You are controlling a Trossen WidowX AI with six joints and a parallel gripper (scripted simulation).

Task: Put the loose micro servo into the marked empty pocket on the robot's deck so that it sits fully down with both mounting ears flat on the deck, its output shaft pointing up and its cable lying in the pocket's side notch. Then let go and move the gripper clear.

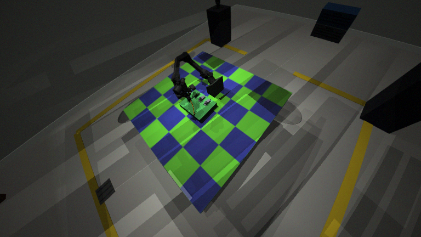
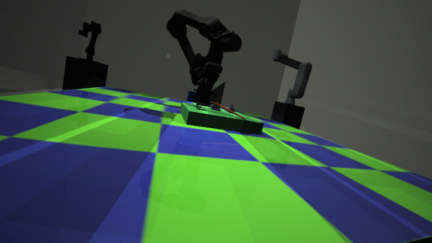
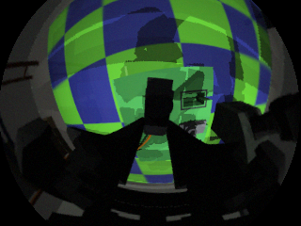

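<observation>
The green robot deck is 10 mm ahead of my gripper tip, 80 mm to the left of it and 100 mm below it.
</observation>
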